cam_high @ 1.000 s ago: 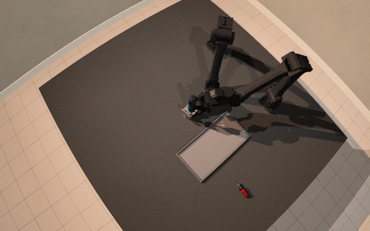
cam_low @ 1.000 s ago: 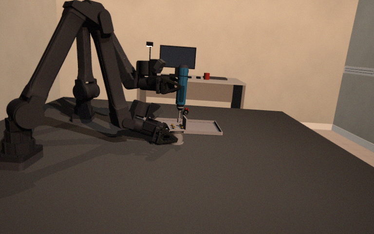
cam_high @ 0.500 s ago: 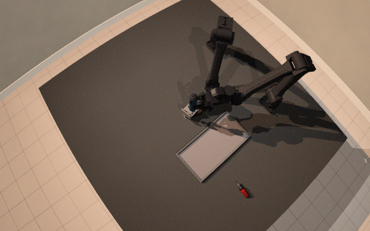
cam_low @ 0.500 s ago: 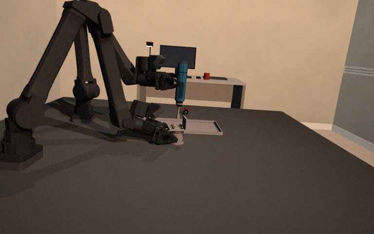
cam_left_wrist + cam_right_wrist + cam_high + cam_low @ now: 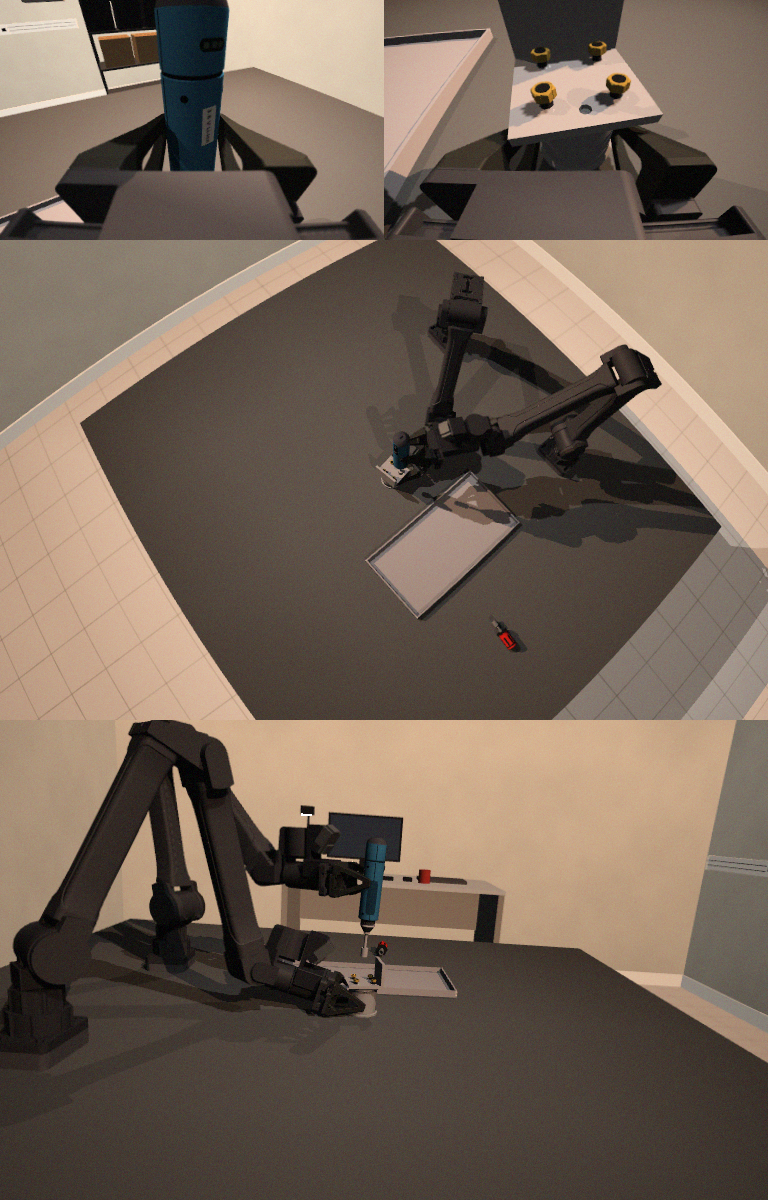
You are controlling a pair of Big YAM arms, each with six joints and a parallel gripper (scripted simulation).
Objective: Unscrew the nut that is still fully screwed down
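My right gripper is now 1 cm below the joint module. Also, from my right hand: nut: 2 cm ahead, 2 cm to the left, 5 cm above; grey bracket: 5 cm above; tip: 3 cm to the left, 11 cm above.
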